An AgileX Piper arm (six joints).
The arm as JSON. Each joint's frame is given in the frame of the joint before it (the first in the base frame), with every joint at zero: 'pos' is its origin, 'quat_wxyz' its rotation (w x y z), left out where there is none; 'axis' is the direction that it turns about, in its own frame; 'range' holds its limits. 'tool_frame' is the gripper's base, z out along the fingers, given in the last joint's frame.
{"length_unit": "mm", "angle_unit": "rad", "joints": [
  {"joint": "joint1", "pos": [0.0, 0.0, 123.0], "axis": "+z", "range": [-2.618, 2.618]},
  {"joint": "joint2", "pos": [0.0, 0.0, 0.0], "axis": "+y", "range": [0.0, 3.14]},
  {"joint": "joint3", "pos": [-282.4, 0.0, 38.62], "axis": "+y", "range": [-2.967, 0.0]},
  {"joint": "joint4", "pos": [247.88, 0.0, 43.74], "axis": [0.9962, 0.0, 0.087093], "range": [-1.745, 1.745]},
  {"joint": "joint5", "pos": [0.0, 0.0, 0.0], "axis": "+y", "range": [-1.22, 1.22]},
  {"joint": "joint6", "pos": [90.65, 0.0, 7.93], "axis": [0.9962, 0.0, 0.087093], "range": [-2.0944, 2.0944]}
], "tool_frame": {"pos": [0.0, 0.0, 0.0], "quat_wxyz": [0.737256, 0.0, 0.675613, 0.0]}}
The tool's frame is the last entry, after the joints.
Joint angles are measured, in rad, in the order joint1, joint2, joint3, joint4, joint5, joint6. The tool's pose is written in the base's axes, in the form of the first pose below.
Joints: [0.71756 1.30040 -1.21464 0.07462 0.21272 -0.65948]
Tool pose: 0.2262 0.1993 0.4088 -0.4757 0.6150 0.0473 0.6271
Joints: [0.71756 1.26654 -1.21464 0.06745 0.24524 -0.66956]
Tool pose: 0.2183 0.1925 0.4159 -0.4810 0.6103 0.0420 0.6279
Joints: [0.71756 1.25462 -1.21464 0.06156 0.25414 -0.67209]
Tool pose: 0.2156 0.1900 0.4186 -0.4828 0.6078 0.0391 0.6293
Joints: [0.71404 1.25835 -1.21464 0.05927 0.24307 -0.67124]
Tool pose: 0.2173 0.1900 0.4185 -0.4804 0.6067 0.0373 0.6322
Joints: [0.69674 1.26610 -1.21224 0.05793 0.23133 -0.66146]
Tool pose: 0.2226 0.1878 0.4165 -0.4720 0.6127 0.0342 0.6330
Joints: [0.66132 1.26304 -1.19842 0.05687 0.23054 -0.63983]
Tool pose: 0.2285 0.1793 0.4127 -0.4564 0.6283 0.0292 0.6294
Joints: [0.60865 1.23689 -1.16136 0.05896 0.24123 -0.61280]
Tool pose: 0.2315 0.1629 0.4067 -0.4343 0.6519 0.0220 0.6212
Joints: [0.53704 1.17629 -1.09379 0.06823 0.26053 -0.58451]
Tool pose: 0.2276 0.1373 0.3987 -0.4032 0.6809 0.0126 0.6112
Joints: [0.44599 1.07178 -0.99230 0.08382 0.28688 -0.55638]
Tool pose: 0.2127 0.1041 0.3884 -0.3615 0.7118 0.0004 0.6023
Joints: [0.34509 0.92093 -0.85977 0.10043 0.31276 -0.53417]
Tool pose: 0.1847 0.0694 0.3741 -0.3142 0.7361 -0.0157 0.5993
